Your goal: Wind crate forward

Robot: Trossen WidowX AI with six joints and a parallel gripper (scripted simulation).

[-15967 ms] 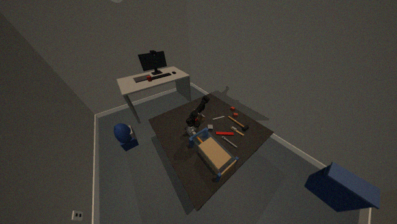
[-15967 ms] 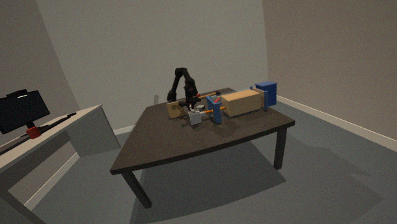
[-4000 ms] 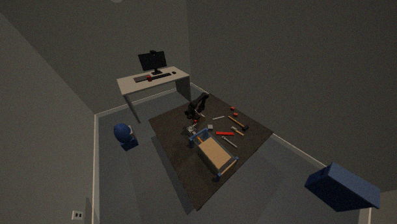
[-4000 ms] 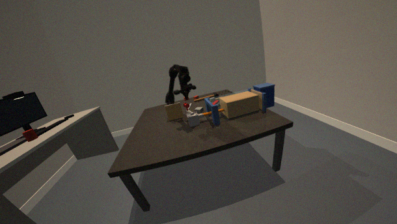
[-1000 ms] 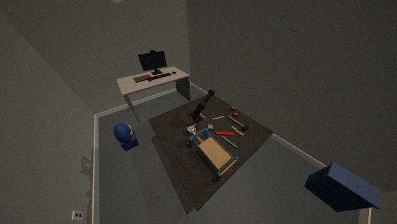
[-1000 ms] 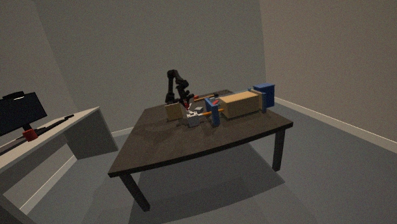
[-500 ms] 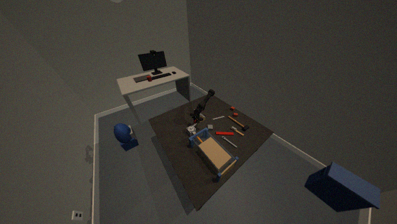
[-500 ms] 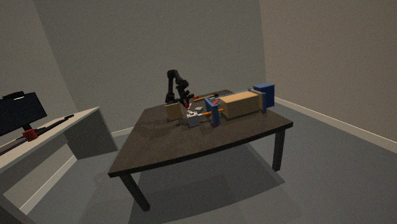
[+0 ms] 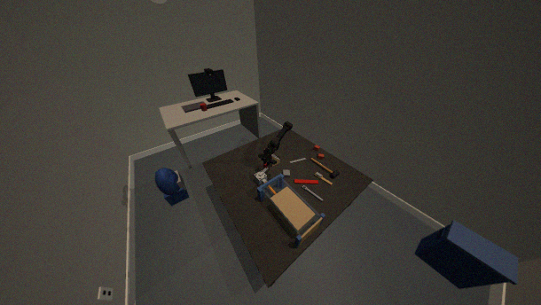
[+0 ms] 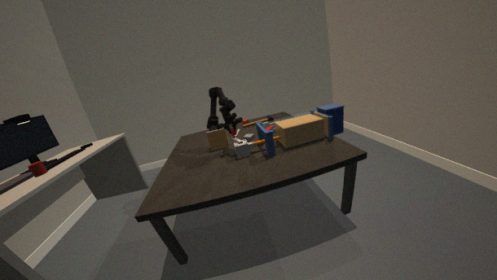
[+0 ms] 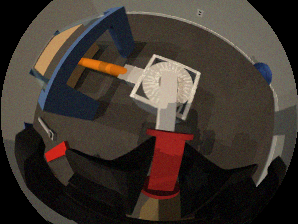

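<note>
Now: gripper tip 3 cm above the winch handle, 2 cm to the left of it and 1 cm short of it. Also, from my gripper tip: red knob: 2 cm to the left, 1 cm behind; grey hand winch: 10 cm below, 9 cm to the right, 2 cm ahead; blue frame: 19 cm ahead, 6 cm to the right, 3 cm below.
</note>
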